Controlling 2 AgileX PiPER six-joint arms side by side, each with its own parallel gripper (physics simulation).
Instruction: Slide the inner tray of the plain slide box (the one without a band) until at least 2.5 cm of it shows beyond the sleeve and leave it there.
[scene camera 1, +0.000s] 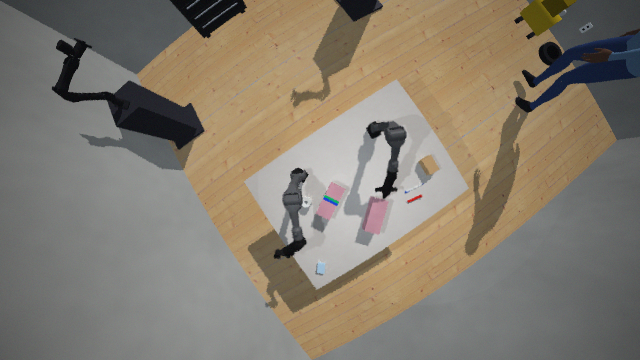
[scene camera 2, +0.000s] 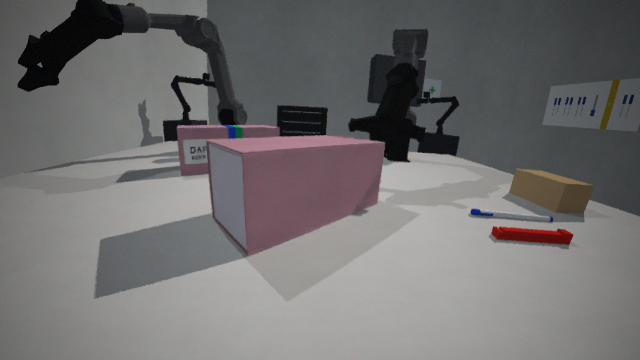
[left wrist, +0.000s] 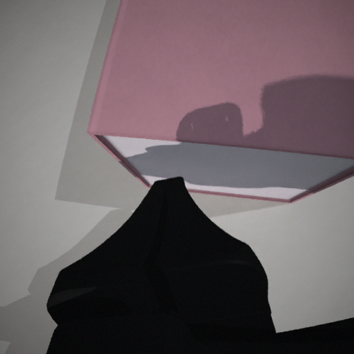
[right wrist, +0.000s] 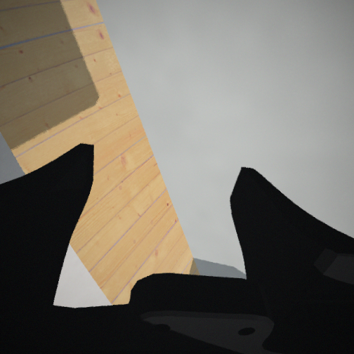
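The plain pink slide box (scene camera 1: 376, 216) (scene camera 2: 310, 185) (left wrist: 225, 65) lies on the table. The pale tray end (scene camera 2: 227, 192) in scene camera 2 looks level with the sleeve's end. At the box's other end, the pale tray face (left wrist: 225, 167) in the left wrist view sits within the sleeve's rim. My left gripper (scene camera 1: 385, 194) (left wrist: 172, 195) is shut and empty, its tips close to that end; contact cannot be told. My right gripper (scene camera 1: 277, 254) (scene camera 2: 25, 74) (right wrist: 166, 173) is open and empty, raised away from the boxes.
A banded pink box (scene camera 1: 336, 192) (scene camera 2: 260, 131) lies beside the plain one. A brown block (scene camera 1: 428, 165) (scene camera 2: 550, 190), a pen (scene camera 1: 413, 188) (scene camera 2: 512, 216) and a red piece (scene camera 1: 414, 198) (scene camera 2: 532, 235) lie at the picture's right. A light blue block (scene camera 1: 320, 268) lies near the table's lower corner.
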